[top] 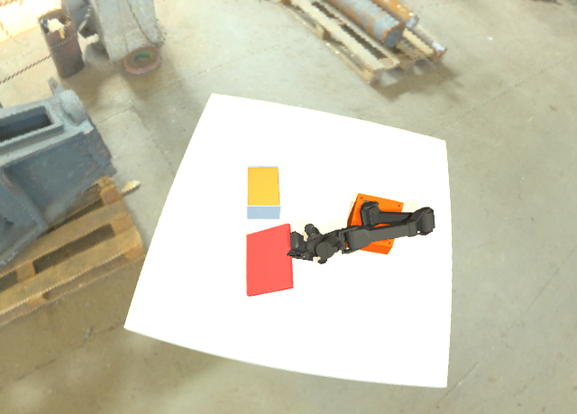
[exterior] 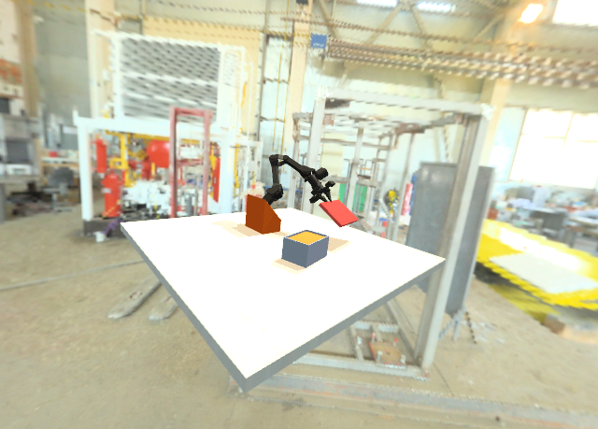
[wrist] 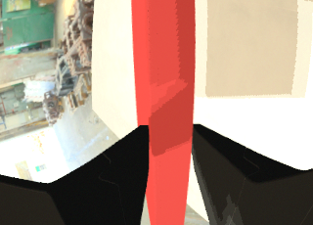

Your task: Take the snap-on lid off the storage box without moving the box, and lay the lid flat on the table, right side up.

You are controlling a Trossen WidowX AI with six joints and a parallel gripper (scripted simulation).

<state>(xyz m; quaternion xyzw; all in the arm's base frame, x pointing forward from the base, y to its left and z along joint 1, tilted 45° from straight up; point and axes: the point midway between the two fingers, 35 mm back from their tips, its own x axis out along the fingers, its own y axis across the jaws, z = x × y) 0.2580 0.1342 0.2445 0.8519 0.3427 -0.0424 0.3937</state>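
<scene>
The red lid is 7 cm ahead of my gripper tip, 1 cm to the left of it and 4 cm below it. From my gripper tip the other things lie so: storage box 15 cm ahead, 34 cm to the right, 16 cm below.
</scene>
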